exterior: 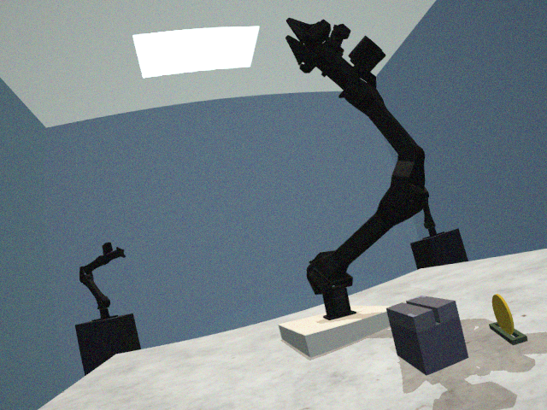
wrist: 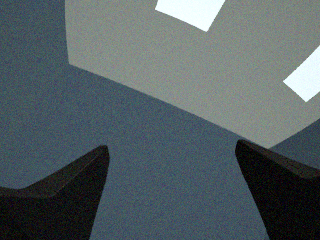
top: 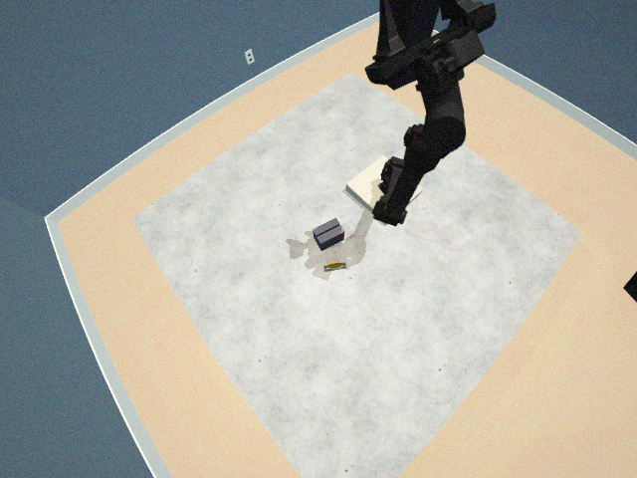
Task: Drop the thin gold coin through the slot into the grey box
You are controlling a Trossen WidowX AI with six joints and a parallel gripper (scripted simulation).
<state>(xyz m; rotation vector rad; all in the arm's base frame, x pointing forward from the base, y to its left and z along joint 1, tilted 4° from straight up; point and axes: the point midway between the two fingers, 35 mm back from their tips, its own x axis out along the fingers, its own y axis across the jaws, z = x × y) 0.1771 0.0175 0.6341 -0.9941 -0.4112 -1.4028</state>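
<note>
Now: the gold coin 670 mm below my gripper tip, 180 mm ahead of it and 100 mm to the left of it.
</note>
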